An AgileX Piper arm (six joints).
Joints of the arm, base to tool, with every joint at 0 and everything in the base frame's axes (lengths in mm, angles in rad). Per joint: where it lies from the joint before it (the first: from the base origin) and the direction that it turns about. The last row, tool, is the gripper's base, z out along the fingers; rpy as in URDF.
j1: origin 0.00 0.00 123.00 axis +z
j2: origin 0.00 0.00 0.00 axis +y
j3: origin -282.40 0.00 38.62 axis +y
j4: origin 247.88 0.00 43.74 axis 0.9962 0 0.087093
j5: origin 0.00 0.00 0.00 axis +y
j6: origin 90.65 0.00 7.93 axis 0.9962 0 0.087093
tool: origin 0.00 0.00 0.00 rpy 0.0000 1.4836 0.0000
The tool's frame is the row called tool.
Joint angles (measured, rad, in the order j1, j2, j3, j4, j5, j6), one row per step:
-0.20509, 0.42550, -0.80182, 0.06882, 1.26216, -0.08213
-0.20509, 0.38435, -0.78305, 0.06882, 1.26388, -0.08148
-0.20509, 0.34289, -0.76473, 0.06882, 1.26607, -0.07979
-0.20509, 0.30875, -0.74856, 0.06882, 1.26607, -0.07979
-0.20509, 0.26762, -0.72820, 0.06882, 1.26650, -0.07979
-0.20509, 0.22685, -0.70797, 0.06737, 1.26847, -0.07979
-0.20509, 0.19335, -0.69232, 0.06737, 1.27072, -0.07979
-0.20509, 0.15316, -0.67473, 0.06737, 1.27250, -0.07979
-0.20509, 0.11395, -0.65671, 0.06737, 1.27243, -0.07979
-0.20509, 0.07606, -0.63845, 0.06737, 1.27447, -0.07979
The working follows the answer.
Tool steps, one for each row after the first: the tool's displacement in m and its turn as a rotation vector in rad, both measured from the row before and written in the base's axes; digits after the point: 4 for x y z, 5 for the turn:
-0.0075, 0.0016, -0.0040, -0.00380, -0.02027, -0.00035
-0.0074, 0.0015, -0.0041, -0.00313, -0.02064, -0.00104
-0.0057, 0.0012, -0.0038, -0.00366, -0.01759, 0.00000
-0.0065, 0.0014, -0.0051, -0.00416, -0.01991, 0.00003
-0.0062, 0.0012, -0.0054, -0.00506, -0.01792, -0.00065
-0.0050, 0.0010, -0.0044, -0.00326, -0.01526, 0.00013
-0.0058, 0.0012, -0.0050, -0.00431, -0.02037, 0.00010
-0.0052, 0.0011, -0.0052, -0.00433, -0.02081, 0.00000
-0.0047, 0.0010, -0.0055, -0.00366, -0.01721, 0.00011

Tool pose at each row, in the base's axes (x y z in m, rotation vector in rad; rounded; the steps above come from the unrounded poses):
0.0370, -0.0016, 0.3415, 0.13865, 2.36308, -0.05091
0.0295, 0.0000, 0.3376, 0.13713, 2.34261, -0.05393
0.0221, 0.0015, 0.3334, 0.13674, 2.32177, -0.05643
0.0164, 0.0027, 0.3296, 0.13488, 2.30401, -0.05925
0.0099, 0.0040, 0.3245, 0.13275, 2.28389, -0.06242
0.0036, 0.0052, 0.3192, 0.13092, 2.26567, -0.06708
-0.0014, 0.0063, 0.3148, 0.12915, 2.25025, -0.06948
-0.0071, 0.0075, 0.3098, 0.12690, 2.22965, -0.07265
-0.0123, 0.0085, 0.3046, 0.12477, 2.20861, -0.07583
-0.0170, 0.0095, 0.2991, 0.12283, 2.19120, -0.07846

